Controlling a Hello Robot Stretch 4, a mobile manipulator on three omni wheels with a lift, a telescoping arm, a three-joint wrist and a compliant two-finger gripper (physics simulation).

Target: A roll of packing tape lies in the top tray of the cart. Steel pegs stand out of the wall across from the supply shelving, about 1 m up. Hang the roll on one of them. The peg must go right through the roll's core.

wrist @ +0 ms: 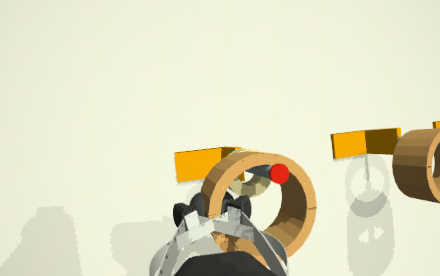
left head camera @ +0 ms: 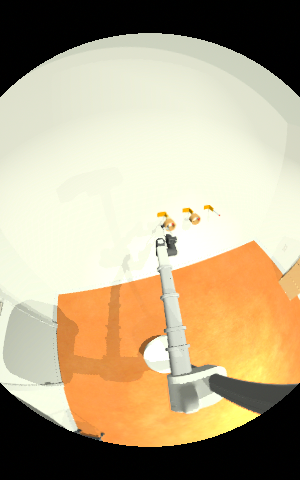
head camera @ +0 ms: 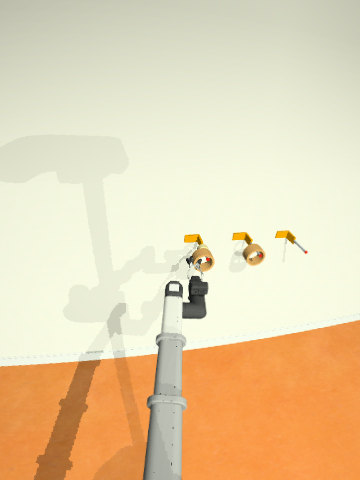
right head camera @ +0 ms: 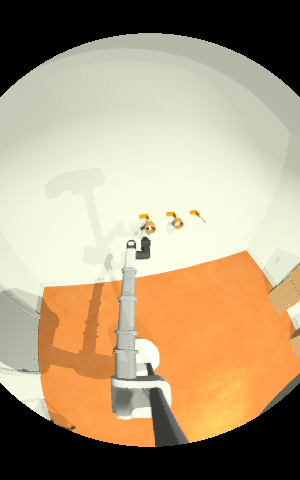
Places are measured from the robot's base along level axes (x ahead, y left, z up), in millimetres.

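Where they show: gripper, fingertip midpoint: (wrist: 212,206) (left head camera: 164,223) (head camera: 194,257) (right head camera: 144,226); robot's base at its link origin: (left head camera: 164,353) (right head camera: 138,355).
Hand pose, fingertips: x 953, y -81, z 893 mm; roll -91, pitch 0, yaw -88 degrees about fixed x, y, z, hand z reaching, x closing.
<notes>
Each offset is from my fingertips to the top centre of the thing. "pt": to the spot under its first point. Level surfaces: height alone.
My gripper (head camera: 194,261) (wrist: 212,206) is shut on the near-side left wall of a tan tape roll @(14 mm back, 39 mm right, 48 mm up) (head camera: 198,254) (wrist: 311,207), its core facing me. The left peg's red tip @(pt 49 mm back, 58 mm right, 31 mm up) (head camera: 208,259) (wrist: 279,173) shows within the core's opening, near the top right in the wrist view, overlapping the inner wall. How far it stands through is hard to tell. Behind, a smaller pale roll @(pt 16 mm ahead, 30 mm right, 10 mm up) (wrist: 240,189) sits around the same peg, close to its yellow bracket @(pt 111 mm ahead, 8 mm left, 33 mm up) (head camera: 192,238) (wrist: 197,166). Another tan roll @(53 mm ahead, 290 mm right, 47 mm up) (head camera: 247,255) (wrist: 411,167) hangs on the middle peg. The right peg @(pt 97 mm ahead, 534 mm right, 35 mm up) (head camera: 300,246) is bare.
The middle peg's yellow bracket @(pt 163 mm ahead, 250 mm right, 32 mm up) (head camera: 242,236) (wrist: 349,145) is right of the held roll. My telescoping arm (head camera: 169,367) (left head camera: 172,312) (right head camera: 127,312) reaches over the orange floor @(920 mm down) (head camera: 280,400) to the pale wall (head camera: 125,215). Cardboard boxes (right head camera: 286,295) stand at the far right.
</notes>
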